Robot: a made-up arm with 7 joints. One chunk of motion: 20 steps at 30 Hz.
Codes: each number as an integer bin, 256 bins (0 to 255) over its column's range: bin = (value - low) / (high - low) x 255, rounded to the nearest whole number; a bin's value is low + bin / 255 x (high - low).
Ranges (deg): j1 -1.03..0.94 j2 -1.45..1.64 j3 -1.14..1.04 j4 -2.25..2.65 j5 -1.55..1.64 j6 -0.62..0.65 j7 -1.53..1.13
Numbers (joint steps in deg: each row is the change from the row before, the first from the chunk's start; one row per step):
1: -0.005 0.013 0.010 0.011 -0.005 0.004 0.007
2: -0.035 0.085 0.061 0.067 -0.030 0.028 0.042
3: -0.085 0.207 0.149 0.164 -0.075 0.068 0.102
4: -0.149 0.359 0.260 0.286 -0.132 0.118 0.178
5: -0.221 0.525 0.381 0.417 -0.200 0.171 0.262
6: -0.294 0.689 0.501 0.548 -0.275 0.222 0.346
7: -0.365 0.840 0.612 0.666 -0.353 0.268 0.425
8: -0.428 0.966 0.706 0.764 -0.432 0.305 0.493
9: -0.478 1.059 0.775 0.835 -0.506 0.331 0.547
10: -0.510 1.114 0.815 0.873 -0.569 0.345 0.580
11: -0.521 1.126 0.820 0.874 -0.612 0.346 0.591
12: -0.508 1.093 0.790 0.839 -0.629 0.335 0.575
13: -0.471 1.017 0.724 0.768 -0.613 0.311 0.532
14: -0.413 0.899 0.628 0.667 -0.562 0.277 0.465
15: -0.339 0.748 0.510 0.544 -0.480 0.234 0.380
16: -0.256 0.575 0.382 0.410 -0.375 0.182 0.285
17: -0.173 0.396 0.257 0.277 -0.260 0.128 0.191
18: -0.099 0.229 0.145 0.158 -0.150 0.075 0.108
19: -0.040 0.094 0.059 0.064 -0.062 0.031 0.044
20: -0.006 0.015 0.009 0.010 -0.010 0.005 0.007
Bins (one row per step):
1: 133 121 135 118 124 125 147
2: 129 127 140 121 122 130 151
3: 122 137 151 126 118 138 156
4: 114 149 164 132 113 148 164
5: 105 163 178 139 108 159 172
6: 95 177 192 146 102 169 180
7: 86 189 205 152 96 178 187
8: 78 199 216 157 89 186 194
9: 71 207 224 161 83 191 199
10: 67 212 229 163 78 194 202
11: 66 213 229 163 75 194 203
12: 68 210 226 161 74 192 202
13: 72 204 218 157 75 187 198
14: 80 194 207 152 79 180 191
15: 89 181 193 145 86 171 183
16: 100 167 178 138 94 161 174
17: 111 152 163 132 103 150 165
18: 121 139 150 125 112 140 157
19: 128 127 140 120 119 131 151
20: 133 121 134 118 123 125 147

